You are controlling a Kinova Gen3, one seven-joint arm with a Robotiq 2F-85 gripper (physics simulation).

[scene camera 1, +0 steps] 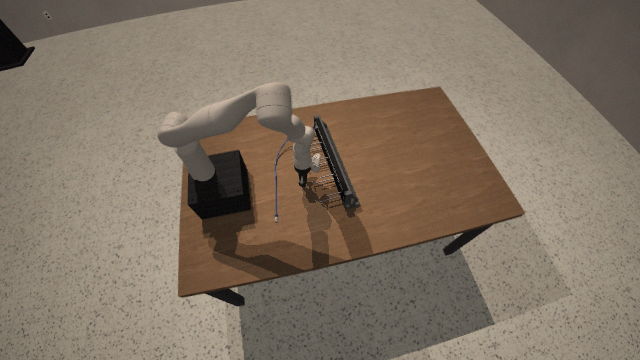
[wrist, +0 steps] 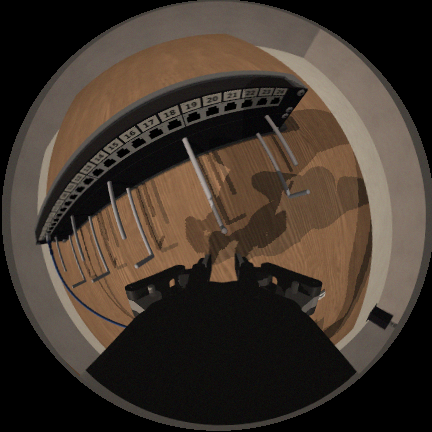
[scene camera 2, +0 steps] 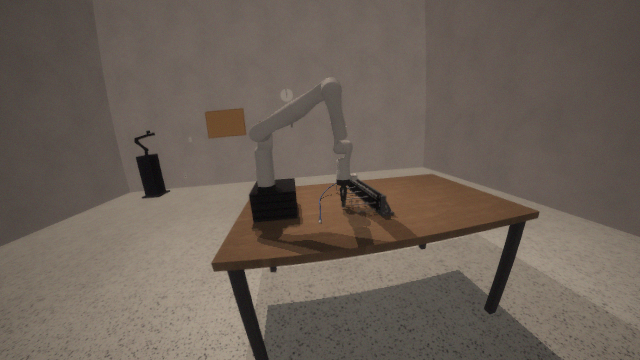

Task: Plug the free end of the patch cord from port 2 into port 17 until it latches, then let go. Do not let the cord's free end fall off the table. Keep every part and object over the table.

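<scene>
The blue patch cord runs from the far end of the black patch panel. Its free end, a small pale plug, lies on the table in front of the base, away from the panel. Port 17 is an empty black socket in the wrist view. My gripper is partly open with nothing between its fingers. It points down low over the table, beside the panel's bars, well apart from the plug. The number at the cord's plugged end is not legible.
Thin grey bars stick out from the panel's port side, one close ahead of my fingertips. The black base box stands left of the cord on the wooden table. The table's front edge lies beyond the plug.
</scene>
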